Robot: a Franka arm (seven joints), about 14 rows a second.
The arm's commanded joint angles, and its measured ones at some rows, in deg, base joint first. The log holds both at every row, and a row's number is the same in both.
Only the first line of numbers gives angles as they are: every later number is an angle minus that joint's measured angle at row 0.
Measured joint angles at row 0:
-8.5 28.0 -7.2 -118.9 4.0 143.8 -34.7
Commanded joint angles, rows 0 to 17:
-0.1 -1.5 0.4 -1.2 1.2 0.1 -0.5
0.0 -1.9 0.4 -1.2 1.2 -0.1 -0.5
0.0 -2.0 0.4 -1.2 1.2 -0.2 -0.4
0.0 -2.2 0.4 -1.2 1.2 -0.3 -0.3
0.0 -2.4 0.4 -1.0 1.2 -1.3 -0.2
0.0 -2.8 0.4 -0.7 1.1 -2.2 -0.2
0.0 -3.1 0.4 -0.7 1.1 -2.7 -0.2
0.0 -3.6 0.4 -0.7 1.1 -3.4 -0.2
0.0 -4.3 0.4 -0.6 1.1 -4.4 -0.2
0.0 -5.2 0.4 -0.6 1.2 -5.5 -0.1
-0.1 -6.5 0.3 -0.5 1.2 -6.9 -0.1
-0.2 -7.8 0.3 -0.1 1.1 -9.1 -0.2
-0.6 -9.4 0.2 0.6 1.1 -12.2 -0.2
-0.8 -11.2 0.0 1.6 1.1 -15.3 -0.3
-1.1 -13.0 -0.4 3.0 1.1 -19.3 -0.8
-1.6 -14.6 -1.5 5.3 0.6 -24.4 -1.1
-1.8 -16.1 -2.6 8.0 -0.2 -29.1 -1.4
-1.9 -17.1 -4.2 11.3 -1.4 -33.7 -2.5
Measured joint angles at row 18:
-0.6 -14.0 -2.4 6.7 -0.4 -25.6 -0.2
